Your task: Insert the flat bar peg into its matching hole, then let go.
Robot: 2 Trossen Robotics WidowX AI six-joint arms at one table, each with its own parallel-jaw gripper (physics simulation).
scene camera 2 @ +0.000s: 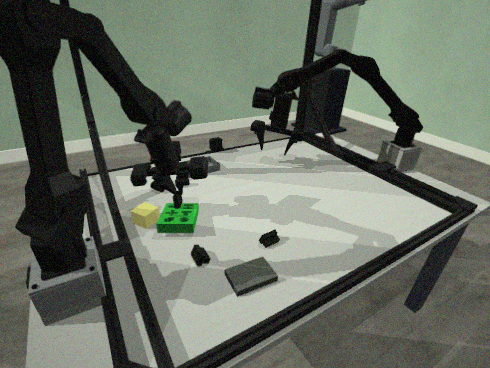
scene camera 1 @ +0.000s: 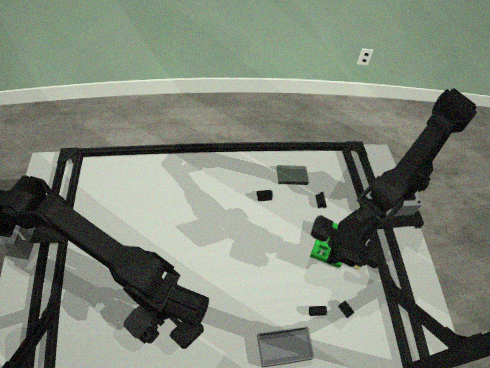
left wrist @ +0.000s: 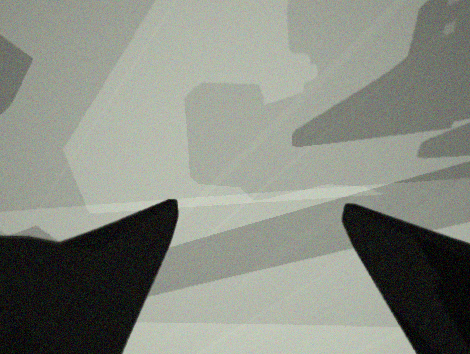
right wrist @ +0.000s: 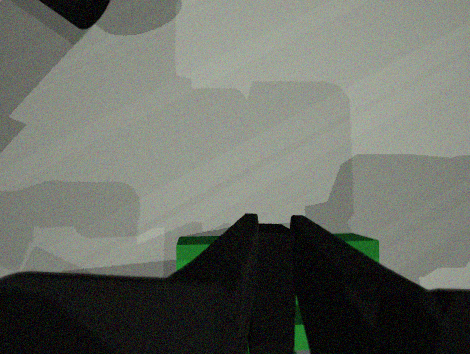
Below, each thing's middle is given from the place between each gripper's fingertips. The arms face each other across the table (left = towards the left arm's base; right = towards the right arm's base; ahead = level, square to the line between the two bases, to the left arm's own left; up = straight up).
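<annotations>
My left hand is now 44 cm to the left of the green hole block [scene camera 2: 172, 220], 16 cm short of it and 3 cm above it. As for the grey flat plate [scene camera 2: 246, 277], it is 40 cm ahead of my left hand, 39 cm to the right of it and 4 cm below it.
From my right hand, the green hole block is 60 mm ahead, and it is also 30 mm below and 30 mm to the right. The grey flat plate is 310 mm ahead of my right hand, 20 mm to the left of it and 40 mm below it.
</annotations>
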